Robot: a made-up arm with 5 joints.
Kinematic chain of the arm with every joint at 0, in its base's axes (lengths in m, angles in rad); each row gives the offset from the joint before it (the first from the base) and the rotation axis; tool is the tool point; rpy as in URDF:
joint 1: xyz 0.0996 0 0.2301 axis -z
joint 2: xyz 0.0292 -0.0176 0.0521 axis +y
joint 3: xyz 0.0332 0 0.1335 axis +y
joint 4: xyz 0.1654 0 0.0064 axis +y
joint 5: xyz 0.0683 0.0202 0 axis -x
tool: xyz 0 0 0 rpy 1.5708 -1.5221 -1.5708
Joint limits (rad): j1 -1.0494..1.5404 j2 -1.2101..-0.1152 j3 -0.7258..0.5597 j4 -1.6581..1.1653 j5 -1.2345..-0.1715
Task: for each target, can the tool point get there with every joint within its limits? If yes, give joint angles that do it. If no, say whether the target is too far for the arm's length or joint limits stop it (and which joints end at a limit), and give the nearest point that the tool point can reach.
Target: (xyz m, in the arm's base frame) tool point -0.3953 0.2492 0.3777
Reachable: no: too far | nearest point -0.0914 0.0962 0.4910 | short by 0.359 m
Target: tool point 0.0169 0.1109 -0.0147
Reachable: no: joint limits stop it (at a limit: joint 1, joint 2, joint 3, joint 4) | nearest point 0.1951 0.1715 0.2850 | short by 0.354 m
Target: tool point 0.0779 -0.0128 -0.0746
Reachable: no: joint limits stop it (at a limit: joint 1, joint 2, joint 3, joint 4) | nearest point 0.1082 -0.1961 0.2850 | short by 0.405 m
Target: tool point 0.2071 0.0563 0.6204
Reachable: yes | joints -0.4610 -0.3485 -0.5526 -0.5391 -0.7259
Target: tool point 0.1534 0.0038 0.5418
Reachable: yes | joints -0.0231 -1.1211 -0.0073 0.8400 -0.7261
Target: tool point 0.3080 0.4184 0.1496
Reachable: no: too far | nearest point 0.2235 0.2209 0.3119 | short by 0.269 m
